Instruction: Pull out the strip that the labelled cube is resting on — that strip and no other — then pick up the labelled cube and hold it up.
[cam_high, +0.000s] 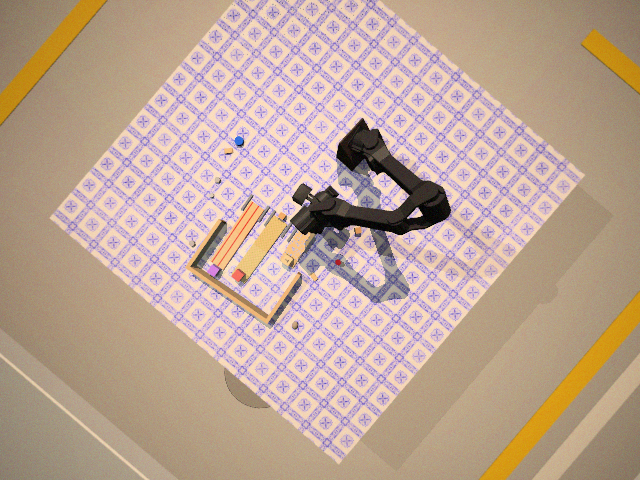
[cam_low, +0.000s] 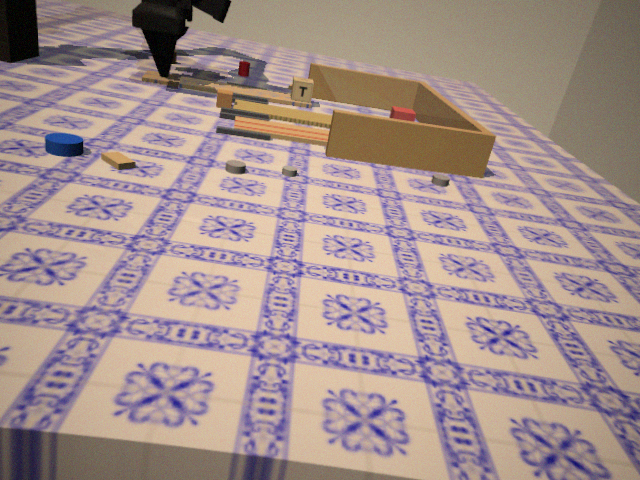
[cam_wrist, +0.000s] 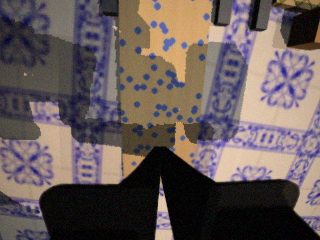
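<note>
My gripper tip is 10 cm short of the blue-dotted strip. Round my gripper tip: labelled cube: 20 cm ahead, 2 cm above; then blue disc: 36 cm to the right, 3 cm behind; then red cylinder: 15 cm to the left, 11 cm ahead, 1 cm above.
</note>
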